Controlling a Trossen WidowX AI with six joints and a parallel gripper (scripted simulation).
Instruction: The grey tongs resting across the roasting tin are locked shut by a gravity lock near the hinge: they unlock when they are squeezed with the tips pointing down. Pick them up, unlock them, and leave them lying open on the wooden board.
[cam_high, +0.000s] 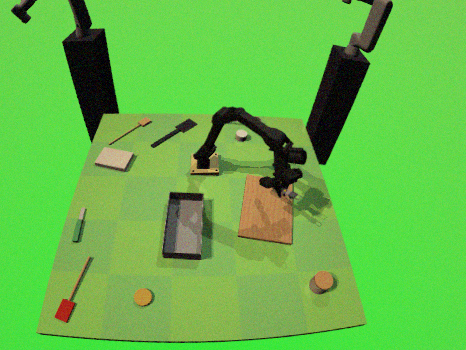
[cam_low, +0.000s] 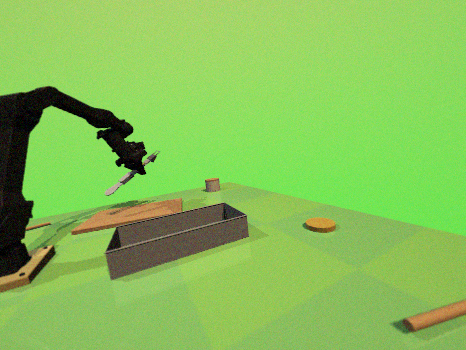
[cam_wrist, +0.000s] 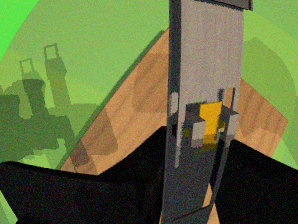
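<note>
My gripper tip is 4 cm below the yellow lock piece. Round my gripper tip: black spatula (55 cm behind, 52 cm to the right, 16 cm below); then grey roasting tin (41 cm to the right, 13 cm below, 8 cm ahead); then wooden board (15 cm below, 5 cm behind, 3 cm to the right).
</note>
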